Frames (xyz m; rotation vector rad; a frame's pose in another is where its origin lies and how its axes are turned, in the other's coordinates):
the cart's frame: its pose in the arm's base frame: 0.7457 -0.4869 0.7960 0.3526 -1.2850 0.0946
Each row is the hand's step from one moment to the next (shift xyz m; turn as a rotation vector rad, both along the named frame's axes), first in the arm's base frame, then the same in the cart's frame.
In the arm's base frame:
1: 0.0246 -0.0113 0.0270 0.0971 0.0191 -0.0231
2: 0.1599 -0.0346 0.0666 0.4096 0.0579 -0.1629
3: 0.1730 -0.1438 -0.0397 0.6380 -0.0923 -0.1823
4: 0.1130 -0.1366 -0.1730 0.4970 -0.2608 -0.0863
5: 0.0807 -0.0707 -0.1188 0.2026 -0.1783 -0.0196
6: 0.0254 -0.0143 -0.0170 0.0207 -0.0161 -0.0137
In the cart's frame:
1: 0.0341 -0.0116 -0.0128 0.0034 -0.0123 -0.1008
2: 0.1134 -0.0612 -0.1208 -0.0448 -0.0867 -0.4337
3: 0.0299 -0.1893 -0.1243 0.0211 -0.2925 -0.6023
4: -0.1148 -0.1939 -0.1028 0.0931 -0.3945 -0.3977
5: -0.0808 -0.1122 -0.0806 0.0618 -0.2255 -0.1362
6: -0.0071 -0.0237 -0.0230 -0.0051 -0.0234 -0.0173

